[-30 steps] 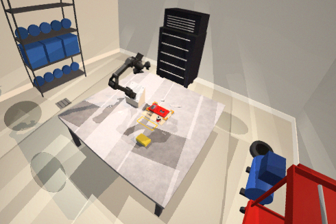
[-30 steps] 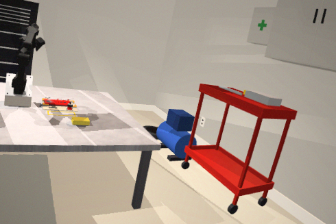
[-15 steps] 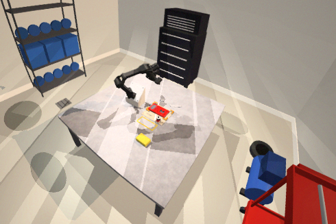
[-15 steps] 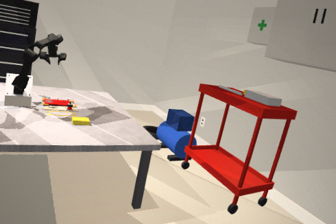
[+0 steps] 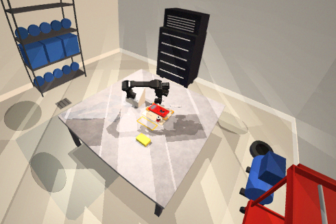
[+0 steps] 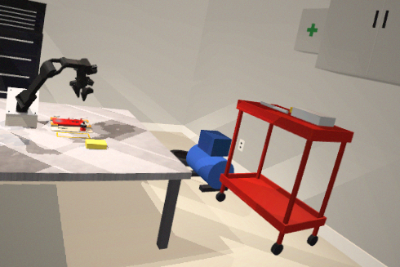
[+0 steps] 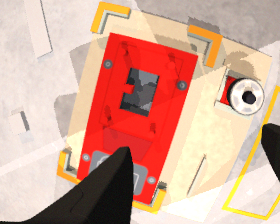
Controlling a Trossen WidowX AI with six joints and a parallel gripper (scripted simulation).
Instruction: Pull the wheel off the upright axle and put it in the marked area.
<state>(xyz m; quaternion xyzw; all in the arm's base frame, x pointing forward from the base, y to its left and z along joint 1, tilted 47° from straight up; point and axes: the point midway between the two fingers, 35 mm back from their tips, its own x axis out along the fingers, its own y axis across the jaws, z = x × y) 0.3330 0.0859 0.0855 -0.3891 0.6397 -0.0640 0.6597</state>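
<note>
My gripper tip is 150 mm above the small wheel, 60 mm to the left of it and 20 mm short of it. The rest, counted from my gripper tip: yellow block 330 mm to the right, 180 mm below, 50 mm ahead.
</note>
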